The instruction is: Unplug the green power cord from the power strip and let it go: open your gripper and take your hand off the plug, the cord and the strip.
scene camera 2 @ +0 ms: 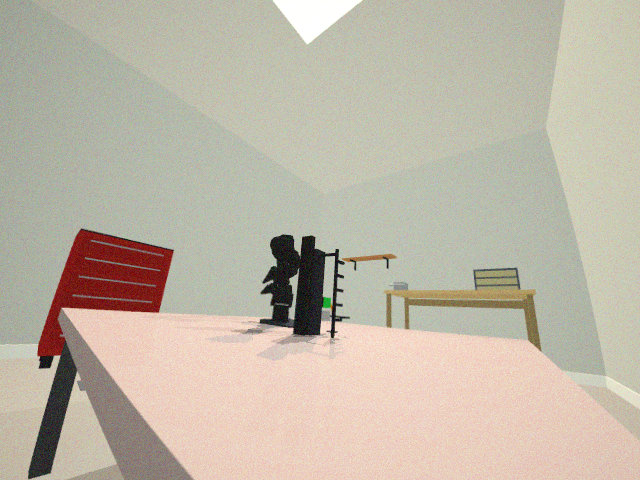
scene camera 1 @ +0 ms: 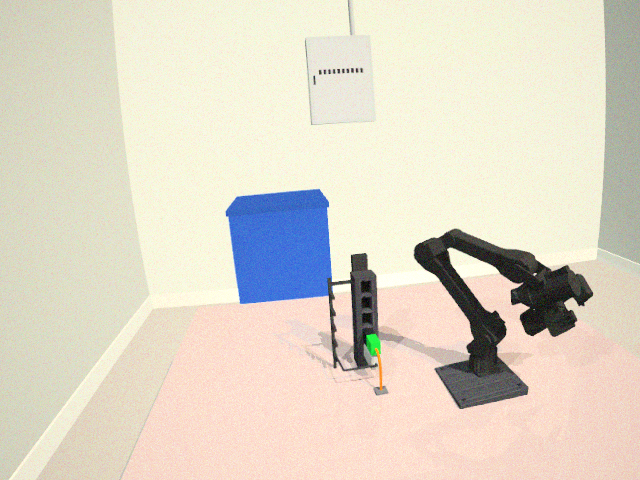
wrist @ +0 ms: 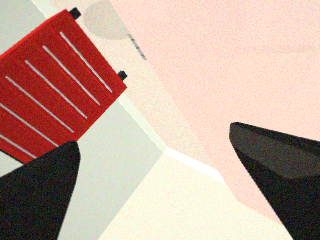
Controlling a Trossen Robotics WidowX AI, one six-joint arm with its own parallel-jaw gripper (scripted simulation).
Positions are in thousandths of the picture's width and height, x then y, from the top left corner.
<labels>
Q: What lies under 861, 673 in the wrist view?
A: My gripper.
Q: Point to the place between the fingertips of my gripper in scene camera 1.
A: At 891, 653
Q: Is my gripper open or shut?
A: Open.
</labels>
